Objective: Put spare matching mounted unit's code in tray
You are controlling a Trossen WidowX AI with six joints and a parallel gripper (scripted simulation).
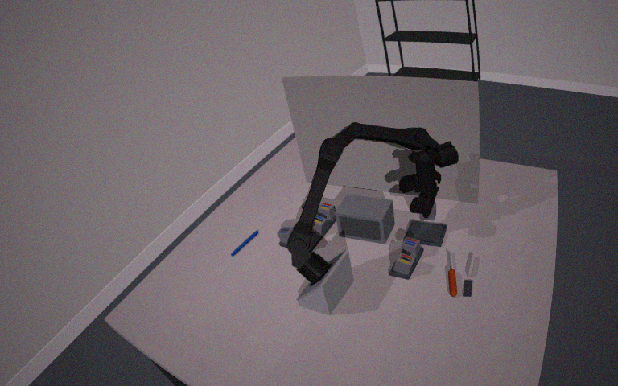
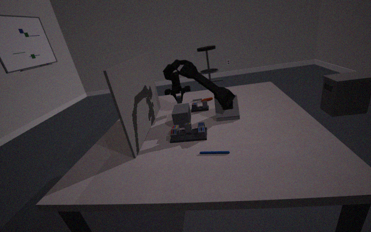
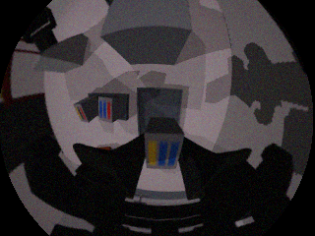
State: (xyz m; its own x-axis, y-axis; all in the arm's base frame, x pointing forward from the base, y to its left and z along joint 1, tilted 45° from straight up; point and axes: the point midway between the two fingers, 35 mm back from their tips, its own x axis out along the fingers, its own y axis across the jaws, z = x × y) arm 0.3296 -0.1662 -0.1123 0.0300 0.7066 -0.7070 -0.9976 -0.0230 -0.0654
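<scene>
The tray is 10 mm behind my gripper tip and 70 mm below it. Round my gripper tip: blue pen 220 mm behind, 570 mm to the left, 70 mm below; then grey spare 20 mm above.
</scene>
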